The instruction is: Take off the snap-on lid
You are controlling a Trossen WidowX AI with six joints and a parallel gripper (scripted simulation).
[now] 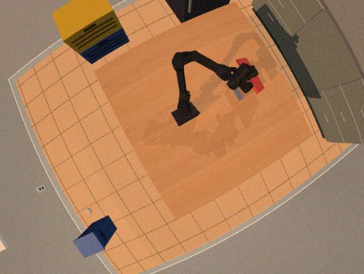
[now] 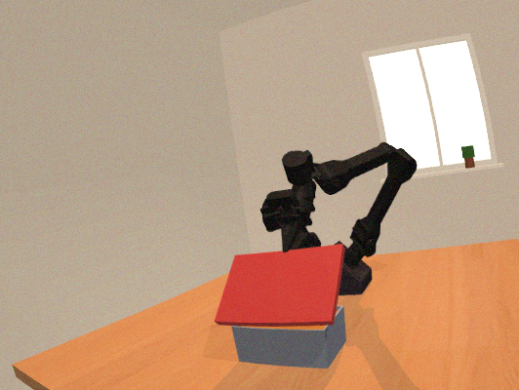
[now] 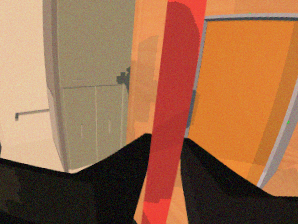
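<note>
The red lid lies 6 cm ahead of my gripper tip, 1 cm to the left of it and 5 cm below it. Round my gripper tip: grey-blue storage box (3 cm ahead, 18 cm below).
</note>
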